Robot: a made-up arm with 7 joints. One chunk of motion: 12 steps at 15 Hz.
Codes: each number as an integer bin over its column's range. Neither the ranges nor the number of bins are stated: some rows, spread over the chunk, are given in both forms.
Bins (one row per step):
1: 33 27 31 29 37 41 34
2: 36 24 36 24 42 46 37
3: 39 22 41 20 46 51 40
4: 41 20 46 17 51 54 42
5: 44 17 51 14 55 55 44
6: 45 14 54 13 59 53 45
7: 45 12 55 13 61 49 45
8: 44 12 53 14 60 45 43
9: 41 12 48 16 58 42 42
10: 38 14 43 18 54 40 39
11: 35 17 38 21 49 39 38
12: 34 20 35 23 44 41 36
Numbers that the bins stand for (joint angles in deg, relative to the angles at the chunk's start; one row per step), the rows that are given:
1: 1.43 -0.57 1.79 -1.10 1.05 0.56 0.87
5: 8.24 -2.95 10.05 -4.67 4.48 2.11 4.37
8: 8.24 -4.14 10.87 -4.67 5.43 1.00 4.02
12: 2.05 -2.24 3.44 -2.52 2.38 0.56 1.57
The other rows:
2: 3.29 -1.29 3.86 -2.29 2.00 1.11 1.92
3: 5.14 -1.76 5.92 -3.24 2.76 1.67 2.97
4: 6.38 -2.24 7.98 -3.95 3.71 2.00 3.67
6: 8.86 -3.67 11.29 -4.90 5.24 1.89 4.71
7: 8.86 -4.14 11.70 -4.90 5.62 1.44 4.71
9: 6.38 -4.14 8.81 -4.19 5.05 0.67 3.67
10: 4.52 -3.67 6.75 -3.71 4.29 0.44 2.62
11: 2.67 -2.95 4.68 -3.00 3.33 0.33 2.27

